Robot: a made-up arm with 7 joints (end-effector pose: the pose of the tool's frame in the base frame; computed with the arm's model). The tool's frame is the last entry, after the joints.
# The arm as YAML. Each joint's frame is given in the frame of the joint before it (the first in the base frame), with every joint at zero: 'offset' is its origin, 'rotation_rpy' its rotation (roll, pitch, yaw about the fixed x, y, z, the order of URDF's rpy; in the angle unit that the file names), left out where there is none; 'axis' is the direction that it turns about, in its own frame. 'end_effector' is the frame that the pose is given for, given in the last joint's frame.
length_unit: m
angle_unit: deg
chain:
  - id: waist
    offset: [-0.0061, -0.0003, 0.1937]
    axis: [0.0, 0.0, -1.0]
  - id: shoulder
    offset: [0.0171, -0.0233, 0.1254]
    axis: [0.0, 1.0, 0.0]
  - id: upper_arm
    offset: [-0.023, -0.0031, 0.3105]
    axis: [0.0, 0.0, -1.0]
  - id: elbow
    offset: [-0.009, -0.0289, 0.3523]
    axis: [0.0, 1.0, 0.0]
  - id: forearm
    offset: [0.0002, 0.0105, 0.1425]
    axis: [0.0, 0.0, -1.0]
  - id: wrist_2
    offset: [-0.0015, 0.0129, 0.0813]
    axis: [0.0, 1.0, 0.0]
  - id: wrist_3
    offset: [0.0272, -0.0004, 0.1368]
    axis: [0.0, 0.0, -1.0]
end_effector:
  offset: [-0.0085, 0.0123, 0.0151]
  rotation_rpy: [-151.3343, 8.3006, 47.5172]
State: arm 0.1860 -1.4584 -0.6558 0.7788 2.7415 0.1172 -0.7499
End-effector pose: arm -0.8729 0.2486 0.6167 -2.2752 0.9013 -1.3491
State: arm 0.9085 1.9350 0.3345 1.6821 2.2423 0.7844 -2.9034
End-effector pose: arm 0.1737 -0.6193 -0.1462 0.1995 0.9680 0.7484
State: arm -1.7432 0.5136 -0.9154 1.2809 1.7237 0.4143 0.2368
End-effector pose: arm -0.2857 0.5733 0.8445 1.5260 0.7797 -0.4373
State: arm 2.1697 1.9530 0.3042 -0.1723 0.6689 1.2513 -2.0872
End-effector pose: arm -0.6273 -0.6412 -0.0313 -0.2087 0.4005 -1.5577
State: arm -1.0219 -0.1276 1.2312 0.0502 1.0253 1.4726 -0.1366
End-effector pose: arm 0.0259 -0.2673 1.1763 -1.0656 0.2468 0.7231
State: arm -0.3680 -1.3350 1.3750 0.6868 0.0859 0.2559 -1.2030
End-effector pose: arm -0.7142 -0.5806 0.5472 -1.2623 -1.7855 -0.8081
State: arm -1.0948 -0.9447 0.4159 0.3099 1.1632 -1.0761 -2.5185
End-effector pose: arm -0.3870 -0.6466 0.9366 0.9669 1.8943 -0.2091
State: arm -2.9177 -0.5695 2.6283 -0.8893 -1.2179 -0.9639 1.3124
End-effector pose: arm 0.2063 -0.2753 1.1244 -1.3662 -1.1955 -0.6867
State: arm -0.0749 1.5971 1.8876 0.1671 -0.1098 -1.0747 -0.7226
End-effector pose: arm 0.9910 0.1351 0.3051 1.6891 0.1452 -1.9463
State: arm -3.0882 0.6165 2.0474 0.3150 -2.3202 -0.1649 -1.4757
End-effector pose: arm -0.5222 0.1392 1.2093 -2.6259 0.9116 -0.5874
